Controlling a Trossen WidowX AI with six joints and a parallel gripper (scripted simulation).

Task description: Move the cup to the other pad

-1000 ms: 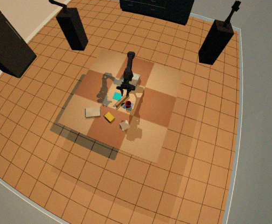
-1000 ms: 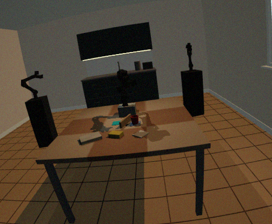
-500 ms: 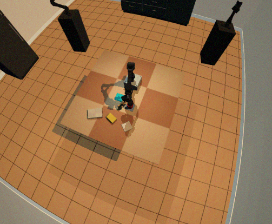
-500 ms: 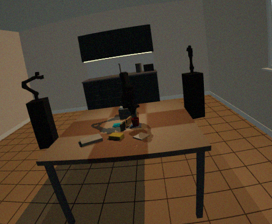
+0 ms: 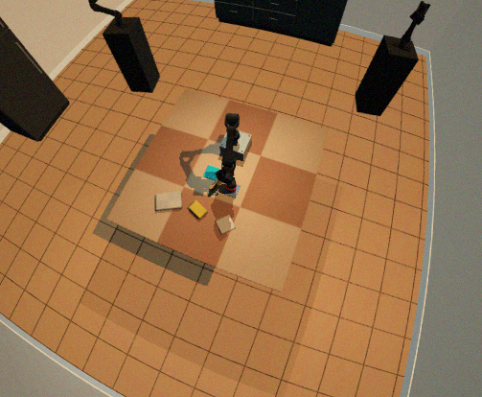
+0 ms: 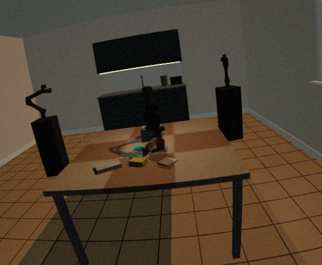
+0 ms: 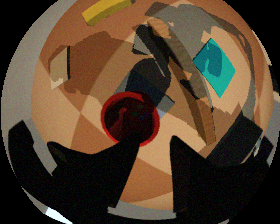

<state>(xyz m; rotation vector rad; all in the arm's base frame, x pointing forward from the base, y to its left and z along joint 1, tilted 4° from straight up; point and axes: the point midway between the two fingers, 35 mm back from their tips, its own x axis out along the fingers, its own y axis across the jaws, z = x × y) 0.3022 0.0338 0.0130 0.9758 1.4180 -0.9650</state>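
Now: gripper tip 5 cm above the red cup, 3 cm short of it and 1 cm to the right of it. Round my gripper tip: pale blue pad (10 cm below, 3 cm ahead, 1 cm to the left); then teal pad (15 cm to the right, 10 cm below, 8 cm behind); then wooden bar (7 cm to the right, 7 cm below, 2 cm behind).
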